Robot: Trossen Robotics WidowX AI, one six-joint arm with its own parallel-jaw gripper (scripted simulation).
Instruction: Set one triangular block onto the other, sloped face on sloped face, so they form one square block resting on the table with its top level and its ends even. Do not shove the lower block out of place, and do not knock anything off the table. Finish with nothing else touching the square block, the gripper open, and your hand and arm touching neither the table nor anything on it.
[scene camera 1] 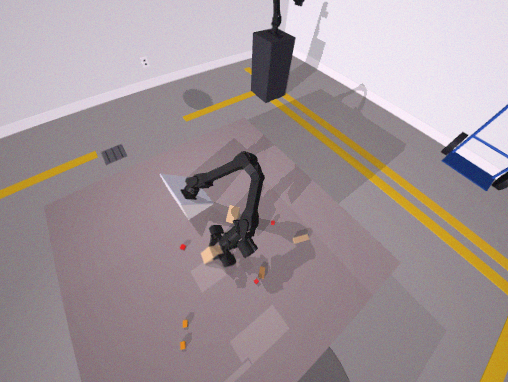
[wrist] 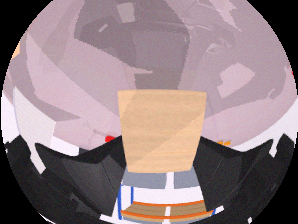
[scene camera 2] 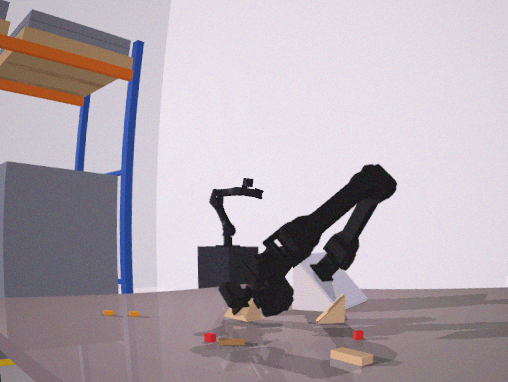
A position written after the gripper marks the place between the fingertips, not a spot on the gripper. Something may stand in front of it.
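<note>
A triangular block [wrist: 161, 128] is held by the gripper [scene camera 2: 242, 312], which is also visible in the wrist view [wrist: 159, 137].
</note>
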